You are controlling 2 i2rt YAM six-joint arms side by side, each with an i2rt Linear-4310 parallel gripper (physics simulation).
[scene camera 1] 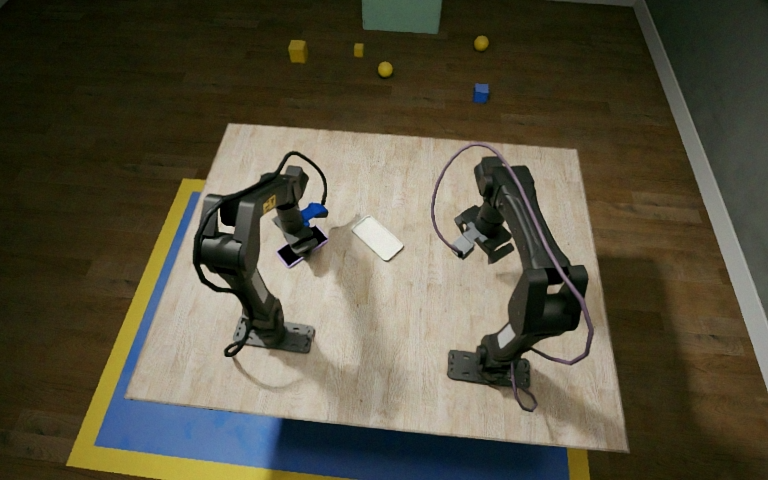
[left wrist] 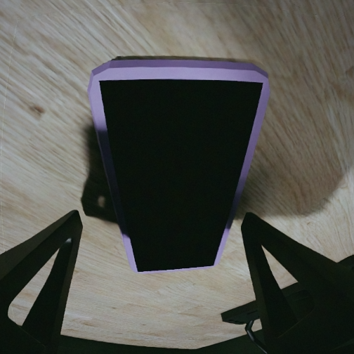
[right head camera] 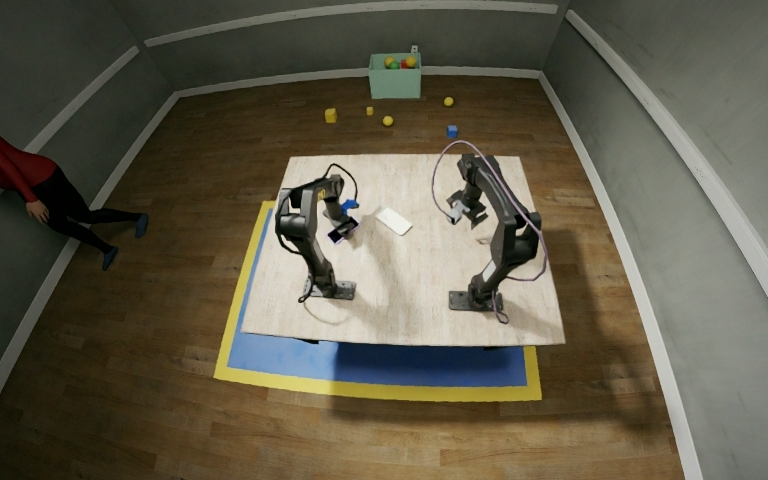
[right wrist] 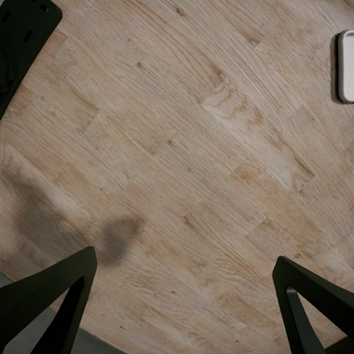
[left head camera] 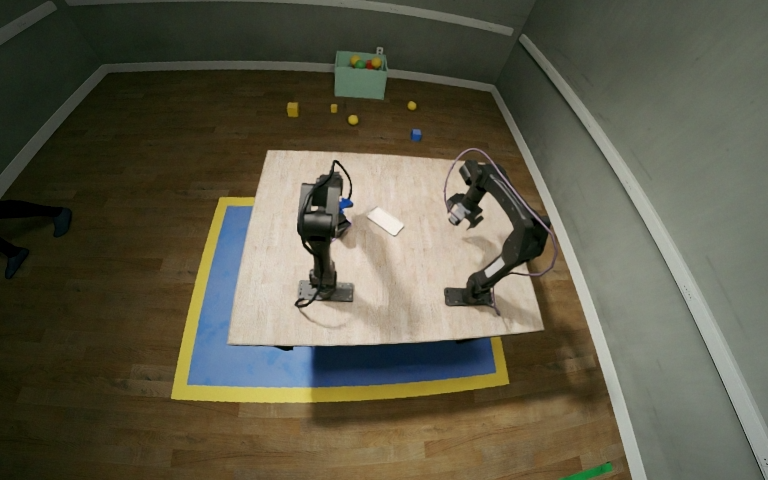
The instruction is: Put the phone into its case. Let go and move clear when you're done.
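The phone [right head camera: 335,236] [scene camera 1: 289,256] [left wrist: 180,150], with a black screen and a purple edge, lies face up at the left of the table, partly hidden by the left gripper in the head and scene views. The white case [left head camera: 385,221] [right head camera: 393,221] [scene camera 1: 377,238] [right wrist: 347,67] lies on the table to the right of the phone, separate from it. My left gripper [right head camera: 343,227] [scene camera 1: 304,246] [left wrist: 163,219] is open above the phone, one finger beyond each long side near its narrow-looking end. My right gripper [left head camera: 465,211] [right head camera: 467,211] [scene camera 1: 484,240] [right wrist: 186,262] is open and empty above the right of the table.
Both arms stand on base plates near the table's [left head camera: 390,316] [scene camera 1: 373,396] front edge. A green bin [left head camera: 360,83] [right head camera: 395,83] with balls stands on the floor beyond the table, with a blue cube [left head camera: 416,135] [scene camera 1: 480,93] and several yellow cubes and balls. A person [right head camera: 39,186] shows at the left.
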